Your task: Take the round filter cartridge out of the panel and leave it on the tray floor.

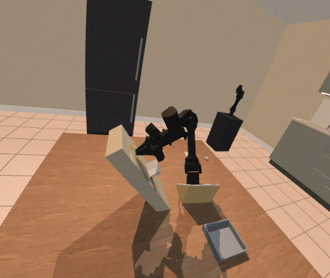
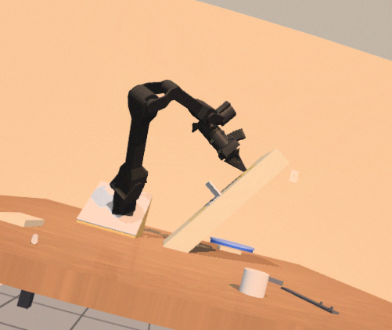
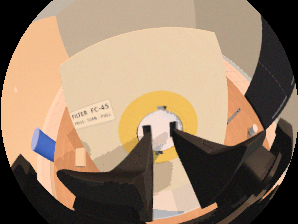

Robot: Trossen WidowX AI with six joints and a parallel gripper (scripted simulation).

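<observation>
Right now my gripper tip is 20 mm short of the filter cartridge and 10 mm above it. The rest, counted from my gripper tip: peg: 510 mm to the right, 430 mm behind, 280 mm below; tray: 380 mm behind, 300 mm to the left, 280 mm below.
</observation>
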